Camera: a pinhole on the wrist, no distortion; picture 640 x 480 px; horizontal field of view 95.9 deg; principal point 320.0 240.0 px. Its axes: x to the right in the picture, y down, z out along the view. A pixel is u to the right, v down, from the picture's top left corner.
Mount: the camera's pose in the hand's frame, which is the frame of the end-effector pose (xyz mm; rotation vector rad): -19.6 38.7 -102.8 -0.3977 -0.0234 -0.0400
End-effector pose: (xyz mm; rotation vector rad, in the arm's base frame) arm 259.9 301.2 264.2 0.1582 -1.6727 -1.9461
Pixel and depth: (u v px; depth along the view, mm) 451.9 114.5 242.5
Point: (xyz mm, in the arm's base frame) 129.3 403.3 351.3
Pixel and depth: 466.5 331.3 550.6
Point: 27.6 453.4 785.7
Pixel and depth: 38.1 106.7 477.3
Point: 512.8 897.7 252.5
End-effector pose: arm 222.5 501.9 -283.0 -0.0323 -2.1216 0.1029
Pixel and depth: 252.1 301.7 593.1
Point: -31.5 856.3 -658.5
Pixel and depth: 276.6 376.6 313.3
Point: 143.0 787.2 -430.3
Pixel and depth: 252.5 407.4 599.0
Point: 28.0 1066.5 -627.0
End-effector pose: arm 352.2 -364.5 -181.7 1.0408 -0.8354 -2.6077
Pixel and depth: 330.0 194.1 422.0
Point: 146.5 -339.8 91.3
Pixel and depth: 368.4 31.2 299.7
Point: 163.2 -222.4 -65.4
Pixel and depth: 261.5 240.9 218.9
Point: 332.7 -399.5 -13.8
